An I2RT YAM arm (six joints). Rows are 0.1 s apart.
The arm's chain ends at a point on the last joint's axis. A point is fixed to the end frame.
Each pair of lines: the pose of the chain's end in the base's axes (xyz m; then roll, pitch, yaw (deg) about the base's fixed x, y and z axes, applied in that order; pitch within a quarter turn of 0, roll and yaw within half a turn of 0), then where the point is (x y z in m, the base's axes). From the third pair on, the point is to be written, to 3 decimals.
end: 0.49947 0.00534 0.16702 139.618 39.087 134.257
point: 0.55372 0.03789 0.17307
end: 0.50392 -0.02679 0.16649 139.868 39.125 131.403
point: 0.55981 0.00288 0.17234
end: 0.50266 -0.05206 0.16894 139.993 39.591 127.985
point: 0.560 -0.026 0.175
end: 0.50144 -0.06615 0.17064 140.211 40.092 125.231
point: 0.560 -0.043 0.176
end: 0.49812 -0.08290 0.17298 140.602 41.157 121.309
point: 0.558 -0.064 0.179
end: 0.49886 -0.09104 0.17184 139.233 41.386 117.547
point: 0.560 -0.075 0.179
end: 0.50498 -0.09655 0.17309 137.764 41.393 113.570
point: 0.567 -0.084 0.181
